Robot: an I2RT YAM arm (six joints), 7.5 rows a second.
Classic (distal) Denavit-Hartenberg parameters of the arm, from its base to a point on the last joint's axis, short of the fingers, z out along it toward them. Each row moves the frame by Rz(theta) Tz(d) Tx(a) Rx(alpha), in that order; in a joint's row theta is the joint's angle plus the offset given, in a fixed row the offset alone. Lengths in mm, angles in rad.
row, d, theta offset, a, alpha
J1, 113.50, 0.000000, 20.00, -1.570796
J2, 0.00, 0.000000, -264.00, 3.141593
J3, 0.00, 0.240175, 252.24, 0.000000
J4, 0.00, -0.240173, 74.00, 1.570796
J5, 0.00, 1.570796, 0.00, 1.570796
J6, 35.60, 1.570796, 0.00, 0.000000
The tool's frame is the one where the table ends.
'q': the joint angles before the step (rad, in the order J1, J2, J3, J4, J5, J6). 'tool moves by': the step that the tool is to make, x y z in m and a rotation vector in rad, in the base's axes. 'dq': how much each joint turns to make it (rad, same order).
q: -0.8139 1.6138 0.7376 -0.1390 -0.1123 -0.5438
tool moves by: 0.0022 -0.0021 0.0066 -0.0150 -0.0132 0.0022
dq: 0.0005 -0.0099 0.0161 -0.0063 -0.0003 -0.0018
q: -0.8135 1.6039 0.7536 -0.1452 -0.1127 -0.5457
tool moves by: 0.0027 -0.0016 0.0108 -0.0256 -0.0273 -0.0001
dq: 0.0029 -0.0227 0.0172 -0.0021 -0.0002 0.0037
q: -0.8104 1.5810 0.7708 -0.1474 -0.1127 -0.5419
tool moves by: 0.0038 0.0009 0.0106 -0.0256 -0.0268 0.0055
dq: 0.0115 -0.0240 0.0141 -0.0004 0.0023 0.0058
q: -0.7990 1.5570 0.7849 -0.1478 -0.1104 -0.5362
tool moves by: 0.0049 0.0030 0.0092 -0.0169 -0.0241 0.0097
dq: 0.0188 -0.0202 0.0130 -0.0031 0.0015 0.0104
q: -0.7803 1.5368 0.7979 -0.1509 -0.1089 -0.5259
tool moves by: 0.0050 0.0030 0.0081 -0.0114 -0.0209 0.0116
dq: 0.0186 -0.0148 0.0147 -0.0055 -0.0004 0.0095
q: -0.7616 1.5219 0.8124 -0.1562 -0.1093 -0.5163
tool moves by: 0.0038 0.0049 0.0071 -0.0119 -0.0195 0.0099
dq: 0.0208 -0.0199 0.0053 -0.0017 0.0037 0.0113
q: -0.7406 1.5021 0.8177 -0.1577 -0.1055 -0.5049
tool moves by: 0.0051 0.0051 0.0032 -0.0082 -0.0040 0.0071
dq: 0.0255 -0.0059 0.0057 -0.0020 0.0149 0.0114
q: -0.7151 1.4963 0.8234 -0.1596 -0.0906 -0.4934
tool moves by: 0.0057 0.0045 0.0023 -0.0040 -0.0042 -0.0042
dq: 0.0258 0.0002 0.0080 -0.0002 0.0205 0.0220
